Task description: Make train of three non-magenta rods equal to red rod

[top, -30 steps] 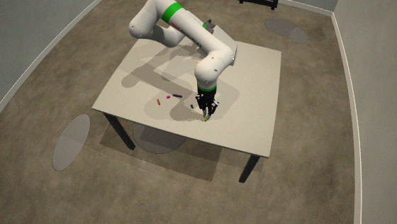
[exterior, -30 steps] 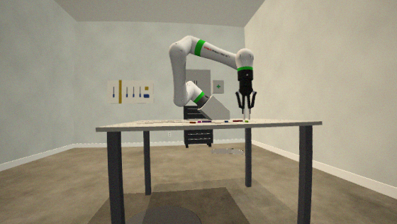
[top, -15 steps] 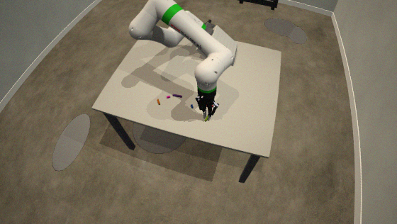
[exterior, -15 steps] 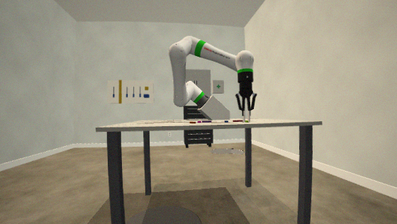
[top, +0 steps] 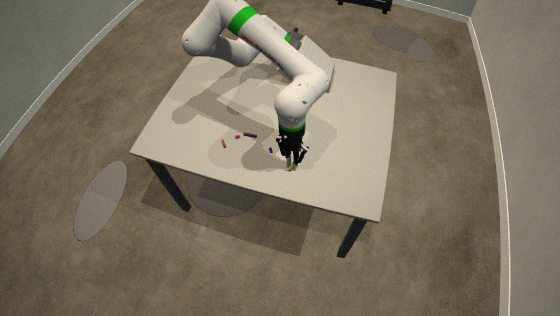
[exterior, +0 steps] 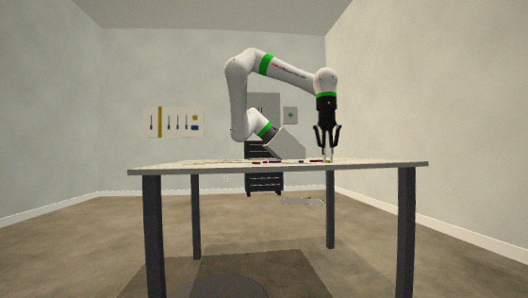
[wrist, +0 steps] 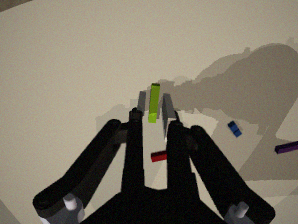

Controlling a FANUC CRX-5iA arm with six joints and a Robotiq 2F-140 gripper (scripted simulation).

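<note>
My hand is 30 mm above the lime rod. Also, from my hand: magenta rod (70 mm behind, 280 mm to the right, 30 mm below); then purple rod (90 mm behind, 230 mm to the right, 30 mm below); then red rod (80 mm behind, 30 mm to the right, 30 mm below).
</note>
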